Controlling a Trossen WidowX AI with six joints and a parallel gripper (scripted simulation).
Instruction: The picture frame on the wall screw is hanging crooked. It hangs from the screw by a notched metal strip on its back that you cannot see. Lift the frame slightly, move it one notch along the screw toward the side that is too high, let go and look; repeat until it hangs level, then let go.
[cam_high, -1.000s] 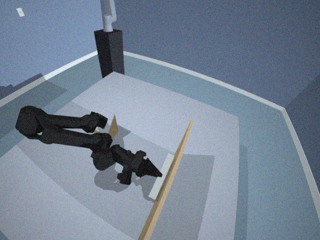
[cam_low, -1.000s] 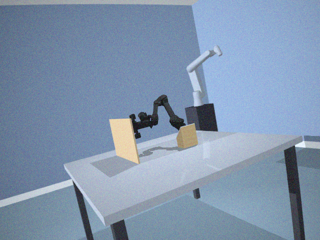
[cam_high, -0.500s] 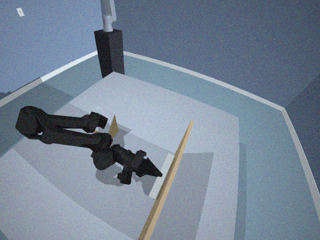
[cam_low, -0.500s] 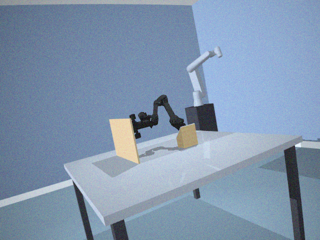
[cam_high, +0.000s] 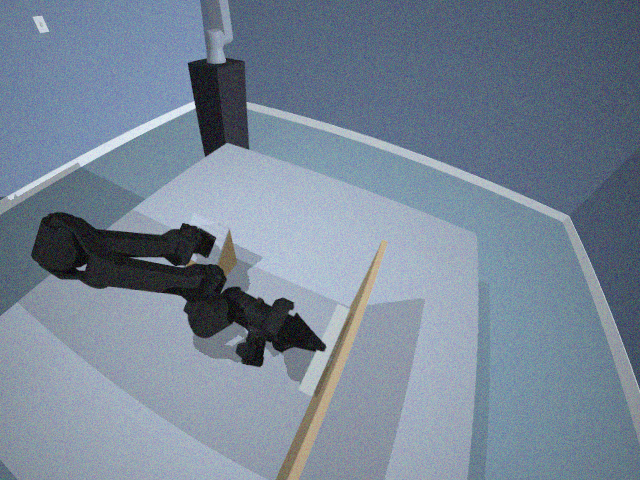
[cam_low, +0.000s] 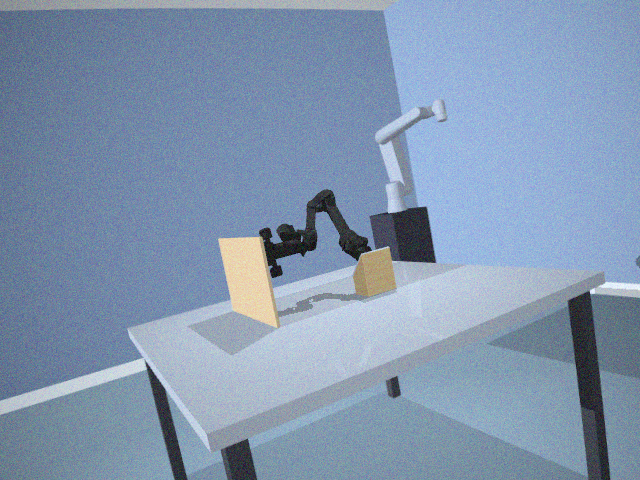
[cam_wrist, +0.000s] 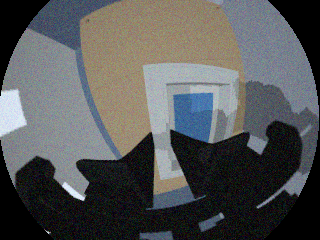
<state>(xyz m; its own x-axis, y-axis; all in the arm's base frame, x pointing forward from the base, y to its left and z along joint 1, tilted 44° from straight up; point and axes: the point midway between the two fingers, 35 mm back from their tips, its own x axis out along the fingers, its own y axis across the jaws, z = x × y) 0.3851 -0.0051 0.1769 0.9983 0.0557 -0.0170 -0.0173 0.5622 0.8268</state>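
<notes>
My gripper tip is 50 mm above the picture frame, 10 mm to the right of it and 10 mm short of it. From my gripper tip the other things lie so: board (70 mm below, 20 mm ahead, 10 mm to the right).
</notes>
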